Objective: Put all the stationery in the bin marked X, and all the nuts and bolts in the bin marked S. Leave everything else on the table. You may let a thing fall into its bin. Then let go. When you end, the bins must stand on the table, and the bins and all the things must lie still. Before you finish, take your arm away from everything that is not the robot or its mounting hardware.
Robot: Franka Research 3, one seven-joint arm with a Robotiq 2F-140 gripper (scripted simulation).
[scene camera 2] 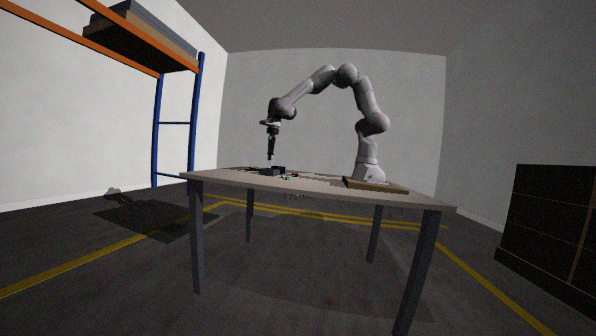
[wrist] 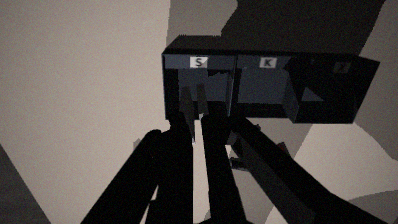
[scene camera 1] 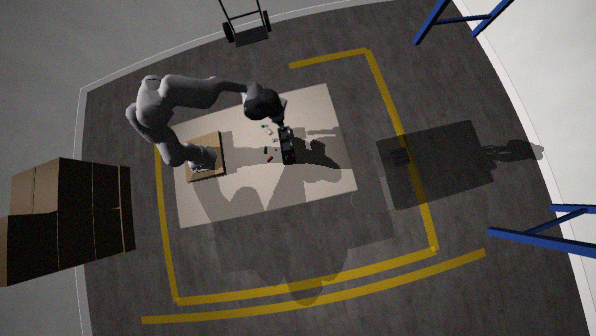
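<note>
Through the wrist camera I can see a bin (wrist: pixel 267 84), and my gripper (wrist: pixel 195 96) is there in the same view.
</note>
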